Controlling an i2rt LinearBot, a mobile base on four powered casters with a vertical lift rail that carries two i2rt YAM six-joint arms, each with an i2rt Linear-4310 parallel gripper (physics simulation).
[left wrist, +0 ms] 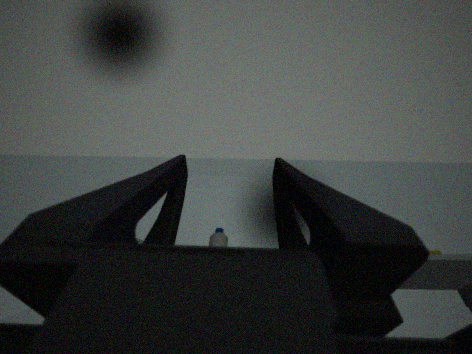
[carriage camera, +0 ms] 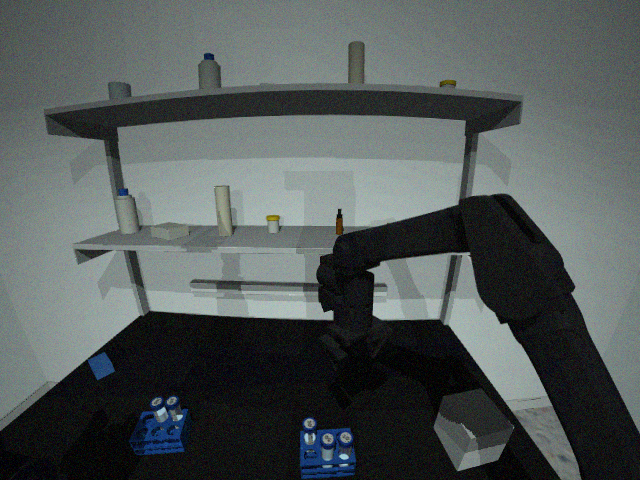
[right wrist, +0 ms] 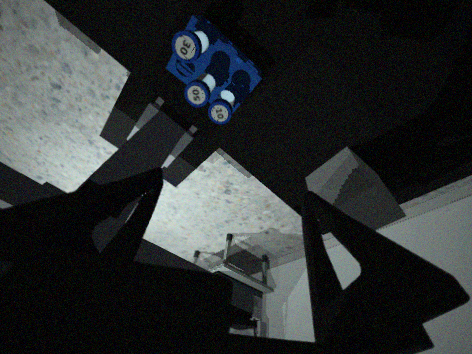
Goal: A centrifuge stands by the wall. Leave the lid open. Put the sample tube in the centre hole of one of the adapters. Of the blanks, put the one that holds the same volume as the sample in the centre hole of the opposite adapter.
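Frame: origin at the left arm's base, x ahead, y left, z up, level; centimetres.
Where they show: left gripper, between the fingertips: (left wrist: 230, 165); right gripper, between the fingertips: (carriage camera: 355, 365) (right wrist: 234, 187).
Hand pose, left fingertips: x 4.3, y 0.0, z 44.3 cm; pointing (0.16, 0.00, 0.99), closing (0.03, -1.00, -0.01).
Observation:
Things, the pixels of their top centre, and the offset from my left fingertips. "*": a spot on its surface instead. Level surfaces: height alone.
- second blue rack, centre of its top: (right wrist: 213, 73) (carriage camera: 326, 445) dx +26.1, dy -34.1, dz -65.0 cm
- caps reading 30, centre of its top: (right wrist: 185, 47) (carriage camera: 309, 423) dx +27.8, dy -29.9, dz -58.9 cm
- grey box, centre of its top: (right wrist: 360, 217) (carriage camera: 477, 411) dx +29.3, dy -71.3, dz -58.0 cm
- blue square, a spot on its surface: (carriage camera: 100, 365) * dx +46.1, dy +47.2, dz -67.0 cm
- two-level shelf, height of its surface: dz +18.5 cm
A blue rack (carriage camera: 157, 441) at the front left holds two capped tubes (carriage camera: 159, 408) (carriage camera: 174, 407). A second blue rack (carriage camera: 326, 471) (right wrist: 251, 75) at the front middle holds three tubes, with caps reading 30 (carriage camera: 309, 424) (right wrist: 186, 46), 50 (carriage camera: 328, 440) (right wrist: 196, 94) and 10 (carriage camera: 345, 439) (right wrist: 219, 112). Which tube is the sample I cannot tell. No centrifuge shows in these views. My left gripper (left wrist: 230, 165) is partly open and empty, facing the wall; it does not show in the carriage view. My right gripper (right wrist: 234, 187) is wide open and empty, above the bench behind the middle rack.
A grey box (carriage camera: 473, 428) (right wrist: 352, 187) stands at the front right of the black bench. A blue square (carriage camera: 100, 365) lies at the left edge. A two-level shelf (carriage camera: 284, 98) with bottles and jars stands over the back of the bench. My right arm (carriage camera: 516, 268) spans the right side.

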